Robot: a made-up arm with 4 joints.
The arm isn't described. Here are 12 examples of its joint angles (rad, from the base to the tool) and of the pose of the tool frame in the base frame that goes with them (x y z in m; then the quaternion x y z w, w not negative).
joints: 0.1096 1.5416 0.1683 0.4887
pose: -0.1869 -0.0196 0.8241 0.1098 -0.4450 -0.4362 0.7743
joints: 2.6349 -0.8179 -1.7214 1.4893
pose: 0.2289 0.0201 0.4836 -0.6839 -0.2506 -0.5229 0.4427
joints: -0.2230 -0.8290 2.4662 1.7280
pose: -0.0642 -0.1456 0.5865 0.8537 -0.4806 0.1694 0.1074
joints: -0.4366 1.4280 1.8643 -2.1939
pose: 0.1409 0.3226 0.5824 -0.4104 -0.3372 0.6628 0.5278
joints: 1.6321 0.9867 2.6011 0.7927
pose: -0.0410 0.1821 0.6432 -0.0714 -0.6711 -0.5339 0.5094
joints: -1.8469 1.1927 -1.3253 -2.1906
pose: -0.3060 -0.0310 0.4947 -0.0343 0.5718 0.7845 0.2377
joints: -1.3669 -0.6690 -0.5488 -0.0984
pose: -0.1713 -0.1900 0.9470 -0.1545 -0.6738 0.5253 0.4961
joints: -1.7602 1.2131 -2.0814 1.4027
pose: -0.1411 0.0446 0.7883 -0.1298 -0.0922 0.3181 0.9346
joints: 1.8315 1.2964 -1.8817 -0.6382
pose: 0.3707 -0.0466 0.3745 -0.3032 0.6776 0.3098 0.5941
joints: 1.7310 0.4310 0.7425 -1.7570
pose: 0.0956 -0.1891 1.0236 -0.6979 0.0614 -0.6314 0.3325
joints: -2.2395 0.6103 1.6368 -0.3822
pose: 0.3936 0.0369 0.6003 -0.8738 0.3615 -0.1108 0.3058
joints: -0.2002 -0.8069 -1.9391 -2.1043
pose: -0.0847 0.0045 1.0390 0.0934 -0.8798 0.2971 0.3592
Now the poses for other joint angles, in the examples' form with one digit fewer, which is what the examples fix.
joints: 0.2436 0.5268 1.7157 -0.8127
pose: -0.231 0.075 0.524 0.334 -0.245 -0.901 0.134
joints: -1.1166 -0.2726 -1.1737 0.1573
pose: -0.177 -0.045 0.937 -0.356 -0.491 0.493 0.624
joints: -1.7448 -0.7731 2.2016 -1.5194
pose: 0.259 -0.160 0.382 0.777 -0.069 -0.380 0.497
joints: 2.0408 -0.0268 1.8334 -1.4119
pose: 0.060 -0.025 1.030 -0.616 0.212 -0.758 0.029
